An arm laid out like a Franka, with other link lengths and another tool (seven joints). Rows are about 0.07 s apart.
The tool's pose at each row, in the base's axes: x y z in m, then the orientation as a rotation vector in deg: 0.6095, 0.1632, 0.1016, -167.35, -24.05, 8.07; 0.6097, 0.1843, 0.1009, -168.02, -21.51, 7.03; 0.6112, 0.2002, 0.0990, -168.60, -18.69, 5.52; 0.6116, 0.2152, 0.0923, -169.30, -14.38, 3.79; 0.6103, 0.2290, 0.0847, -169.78, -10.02, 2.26; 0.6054, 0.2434, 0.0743, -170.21, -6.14, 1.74; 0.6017, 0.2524, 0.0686, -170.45, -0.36, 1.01; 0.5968, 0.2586, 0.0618, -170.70, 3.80, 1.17; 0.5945, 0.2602, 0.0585, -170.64, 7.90, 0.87; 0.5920, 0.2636, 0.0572, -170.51, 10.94, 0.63
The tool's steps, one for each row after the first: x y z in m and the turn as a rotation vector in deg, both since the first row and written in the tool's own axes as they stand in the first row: 0.0063, -0.0197, 0.0043, -0.32, 0.83, 1.69; 0.0124, -0.0339, 0.0087, -0.58, 2.00, 3.53; 0.0176, -0.0466, 0.0177, -0.86, 3.41, 6.34; 0.0208, -0.0585, 0.0277, -1.03, 4.69, 9.18; 0.0210, -0.0713, 0.0409, -1.20, 5.26, 11.77; 0.0204, -0.0796, 0.0484, -1.22, 6.10, 15.58; 0.0179, -0.0855, 0.0567, -1.36, 6.23, 18.38; 0.0164, -0.0869, 0.0605, -1.33, 6.68, 21.09; 0.0151, -0.0906, 0.0627, -1.28, 7.02, 23.10
